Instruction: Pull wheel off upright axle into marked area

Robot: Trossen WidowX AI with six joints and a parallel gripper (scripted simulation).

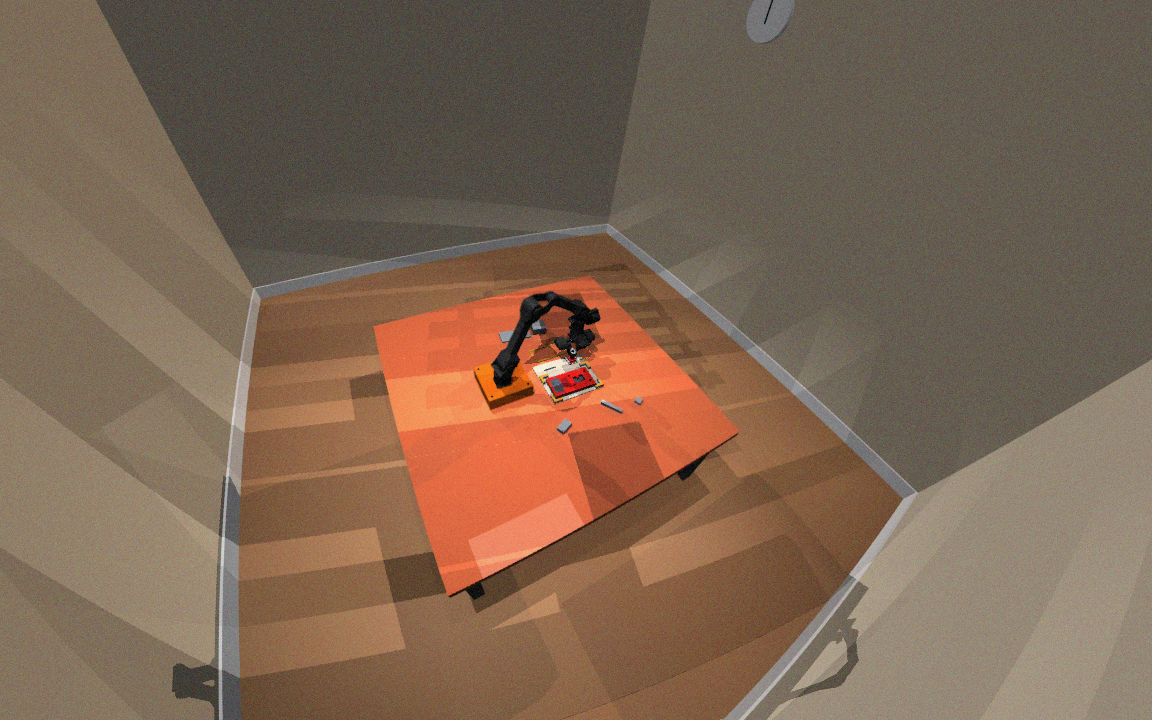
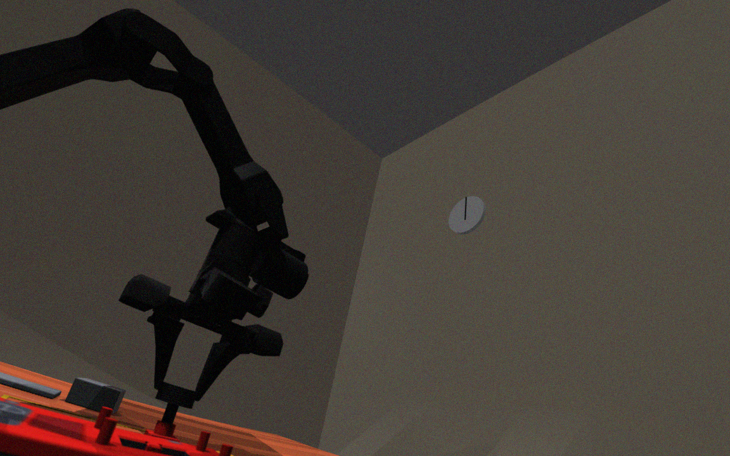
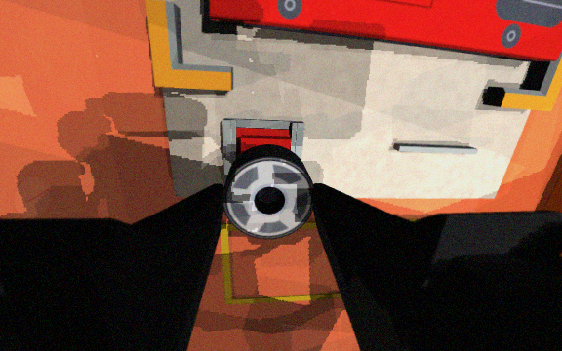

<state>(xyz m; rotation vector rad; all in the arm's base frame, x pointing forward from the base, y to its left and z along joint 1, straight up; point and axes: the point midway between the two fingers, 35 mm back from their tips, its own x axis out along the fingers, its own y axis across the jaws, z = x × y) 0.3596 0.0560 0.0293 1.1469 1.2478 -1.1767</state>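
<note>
My gripper tip is now 10 cm to the left of the grey plate, 5 cm past it and 5 cm above it. Also, from my gripper tip: grey bar: 31 cm to the right, 5 cm below, 4 cm ahead.
</note>
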